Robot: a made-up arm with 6 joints. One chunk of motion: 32 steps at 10 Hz.
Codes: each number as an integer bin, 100 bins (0 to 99) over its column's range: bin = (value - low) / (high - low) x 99, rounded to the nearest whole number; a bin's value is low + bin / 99 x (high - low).
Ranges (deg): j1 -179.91..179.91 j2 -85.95..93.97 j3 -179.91..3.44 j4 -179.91..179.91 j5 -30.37..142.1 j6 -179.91..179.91
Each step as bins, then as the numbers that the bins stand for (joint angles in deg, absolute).
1 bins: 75 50 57 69 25 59
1 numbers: 92.68 4.92 -74.34 70.87 13.18 34.53
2 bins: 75 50 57 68 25 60
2 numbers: 92.68 4.92 -74.34 67.24 13.18 38.16
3 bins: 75 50 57 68 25 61
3 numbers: 92.68 4.92 -74.34 67.24 13.18 41.80
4 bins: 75 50 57 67 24 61
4 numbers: 92.68 4.92 -74.34 63.60 11.44 41.80
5 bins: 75 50 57 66 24 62
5 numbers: 92.68 4.92 -74.34 59.97 11.44 45.43
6 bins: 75 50 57 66 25 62
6 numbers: 92.68 4.92 -74.34 59.97 13.18 45.43
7 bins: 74 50 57 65 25 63
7 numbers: 89.05 4.92 -74.34 56.34 13.18 49.07
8 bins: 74 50 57 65 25 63
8 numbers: 89.05 4.92 -74.34 56.34 13.18 49.07
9 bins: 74 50 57 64 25 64
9 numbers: 89.05 4.92 -74.34 52.70 13.18 52.70
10 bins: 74 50 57 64 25 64
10 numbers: 89.05 4.92 -74.34 52.70 13.18 52.70
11 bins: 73 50 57 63 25 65
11 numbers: 85.41 4.92 -74.34 49.07 13.18 56.34
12 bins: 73 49 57 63 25 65
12 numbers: 85.41 3.10 -74.34 49.07 13.18 56.34
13 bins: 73 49 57 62 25 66
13 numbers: 85.41 3.10 -74.34 45.43 13.18 59.97
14 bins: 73 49 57 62 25 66
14 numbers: 85.41 3.10 -74.34 45.43 13.18 59.97
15 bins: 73 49 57 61 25 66
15 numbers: 85.41 3.10 -74.34 41.80 13.18 59.97
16 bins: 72 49 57 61 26 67
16 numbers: 81.78 3.10 -74.34 41.80 14.93 63.60
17 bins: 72 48 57 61 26 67
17 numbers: 81.78 1.28 -74.34 41.80 14.93 63.60
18 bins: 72 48 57 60 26 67
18 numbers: 81.78 1.28 -74.34 38.16 14.93 63.60
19 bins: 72 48 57 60 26 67
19 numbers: 81.78 1.28 -74.34 38.16 14.93 63.60
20 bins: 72 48 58 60 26 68
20 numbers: 81.78 1.28 -72.49 38.16 14.93 67.24
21 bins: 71 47 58 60 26 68
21 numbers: 78.14 -0.53 -72.49 38.16 14.93 67.24
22 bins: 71 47 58 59 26 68
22 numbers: 78.14 -0.53 -72.49 34.53 14.93 67.24
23 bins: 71 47 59 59 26 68
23 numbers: 78.14 -0.53 -70.64 34.53 14.93 67.24
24 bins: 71 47 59 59 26 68
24 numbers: 78.14 -0.53 -70.64 34.53 14.93 67.24
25 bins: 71 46 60 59 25 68
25 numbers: 78.14 -2.35 -68.79 34.53 13.18 67.24
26 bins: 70 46 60 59 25 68
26 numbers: 74.51 -2.35 -68.79 34.53 13.18 67.24
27 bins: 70 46 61 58 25 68
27 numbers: 74.51 -2.35 -66.94 30.89 13.18 67.24
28 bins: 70 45 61 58 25 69
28 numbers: 74.51 -4.17 -66.94 30.89 13.18 70.87
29 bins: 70 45 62 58 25 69
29 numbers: 74.51 -4.17 -65.08 30.89 13.18 70.87
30 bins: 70 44 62 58 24 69
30 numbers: 74.51 -5.99 -65.08 30.89 11.44 70.87
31 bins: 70 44 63 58 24 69
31 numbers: 74.51 -5.99 -63.23 30.89 11.44 70.87
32 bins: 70 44 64 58 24 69
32 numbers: 74.51 -5.99 -61.38 30.89 11.44 70.87
